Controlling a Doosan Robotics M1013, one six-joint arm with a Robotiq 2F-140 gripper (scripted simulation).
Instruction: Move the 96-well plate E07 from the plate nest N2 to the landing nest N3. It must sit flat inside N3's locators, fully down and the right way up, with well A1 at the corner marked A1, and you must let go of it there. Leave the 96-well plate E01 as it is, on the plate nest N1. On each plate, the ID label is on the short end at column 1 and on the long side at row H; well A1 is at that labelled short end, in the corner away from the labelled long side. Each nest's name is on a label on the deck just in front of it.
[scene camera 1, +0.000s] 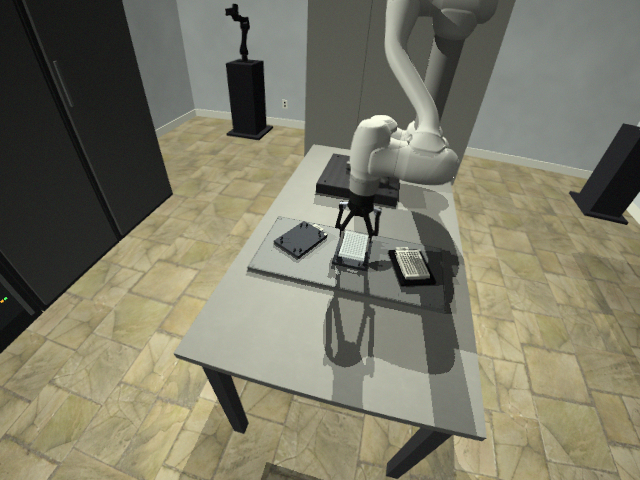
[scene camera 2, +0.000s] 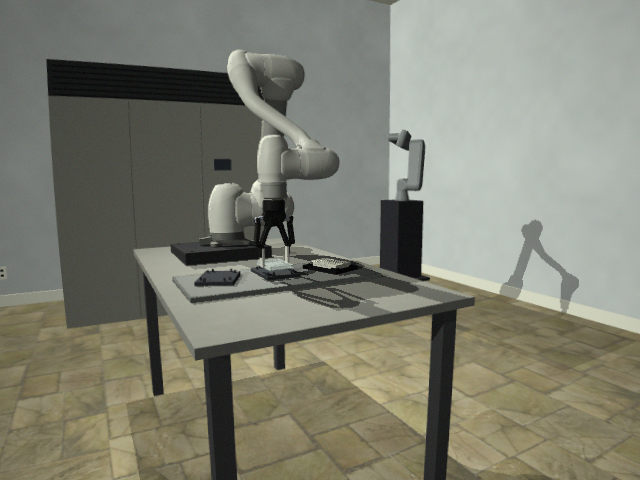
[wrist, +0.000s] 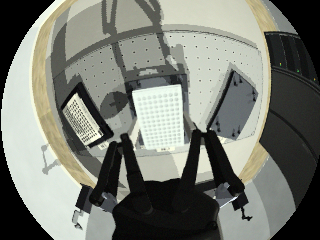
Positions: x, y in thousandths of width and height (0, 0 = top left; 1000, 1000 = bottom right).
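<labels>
Landing nest N3 (wrist: 567, 331) and plate nest N2 (wrist: 739, 440), marked spots 0.15 m apart. My gripper (wrist: 502, 502), 0.21 m from the lens. Landing nest N3, 0.21 m from the lens too. Plate nest N2, 0.28 m from the lens.
</labels>
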